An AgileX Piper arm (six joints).
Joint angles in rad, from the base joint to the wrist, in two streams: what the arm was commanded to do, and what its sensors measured. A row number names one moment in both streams.
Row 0, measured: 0.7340, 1.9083, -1.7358, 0.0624, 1.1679, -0.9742
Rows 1 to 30, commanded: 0.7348, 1.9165, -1.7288, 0.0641, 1.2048, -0.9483; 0.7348, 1.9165, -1.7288, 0.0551, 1.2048, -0.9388; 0.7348, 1.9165, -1.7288, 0.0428, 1.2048, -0.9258; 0.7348, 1.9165, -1.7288, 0.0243, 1.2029, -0.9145; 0.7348, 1.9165, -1.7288, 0.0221, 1.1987, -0.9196; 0.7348, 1.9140, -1.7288, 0.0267, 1.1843, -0.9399; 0.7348, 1.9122, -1.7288, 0.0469, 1.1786, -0.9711; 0.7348, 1.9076, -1.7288, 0.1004, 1.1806, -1.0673; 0.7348, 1.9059, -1.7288, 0.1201, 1.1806, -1.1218; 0.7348, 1.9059, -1.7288, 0.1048, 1.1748, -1.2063; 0.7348, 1.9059, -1.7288, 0.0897, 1.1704, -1.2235; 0.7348, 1.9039, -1.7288, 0.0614, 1.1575, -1.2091; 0.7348, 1.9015, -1.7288, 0.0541, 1.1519, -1.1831; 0.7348, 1.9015, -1.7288, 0.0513, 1.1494, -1.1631; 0.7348, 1.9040, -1.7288, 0.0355, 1.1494, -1.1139; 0.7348, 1.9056, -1.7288, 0.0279, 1.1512, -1.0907; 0.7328, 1.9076, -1.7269, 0.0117, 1.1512, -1.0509; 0.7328, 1.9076, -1.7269, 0.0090, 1.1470, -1.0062; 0.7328, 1.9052, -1.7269, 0.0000, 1.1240, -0.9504; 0.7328, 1.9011, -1.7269, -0.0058, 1.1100, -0.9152; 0.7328, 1.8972, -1.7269, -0.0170, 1.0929, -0.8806; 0.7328, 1.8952, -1.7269, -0.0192, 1.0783, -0.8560; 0.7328, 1.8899, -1.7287, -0.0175, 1.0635, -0.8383; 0.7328, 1.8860, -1.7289, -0.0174, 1.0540, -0.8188; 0.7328, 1.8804, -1.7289, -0.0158, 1.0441, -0.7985; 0.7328, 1.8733, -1.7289, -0.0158, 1.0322, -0.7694; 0.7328, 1.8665, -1.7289, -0.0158, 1.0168, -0.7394; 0.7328, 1.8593, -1.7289, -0.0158, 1.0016, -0.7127; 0.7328, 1.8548, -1.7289, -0.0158, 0.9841, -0.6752; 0.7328, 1.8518, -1.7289, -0.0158, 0.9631, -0.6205
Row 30, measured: 0.7341, 1.8764, -1.7325, -0.0286, 1.0151, -0.7666
